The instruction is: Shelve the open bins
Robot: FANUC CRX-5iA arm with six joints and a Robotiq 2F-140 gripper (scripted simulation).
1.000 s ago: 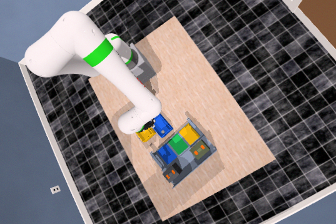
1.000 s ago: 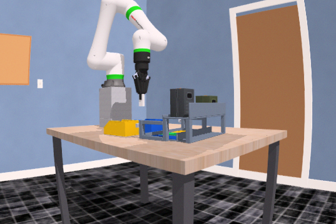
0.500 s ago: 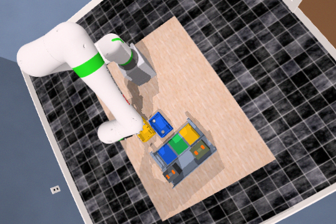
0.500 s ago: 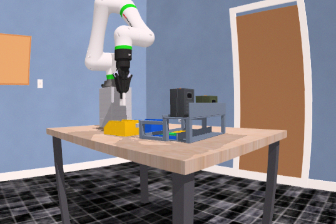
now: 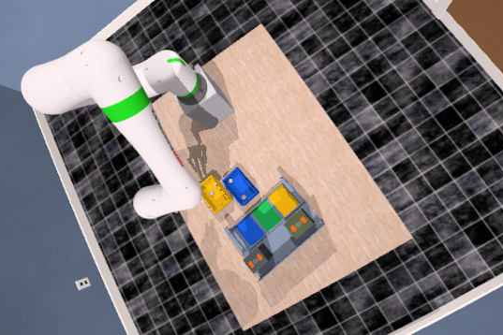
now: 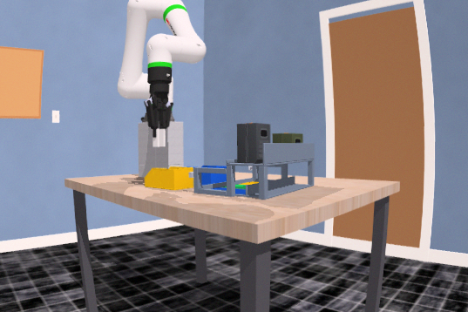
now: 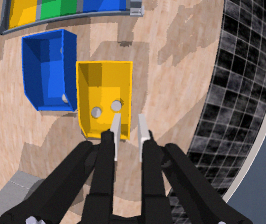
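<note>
Right now the yellow bin is 15 cm below my hand, 5 cm to the left of it and 1 cm behind it. The rest, counted from my hand: dark box (35 cm ahead, 14 cm to the left, 3 cm below); then blue bin (18 cm to the left, 15 cm below, 2 cm ahead).
</note>
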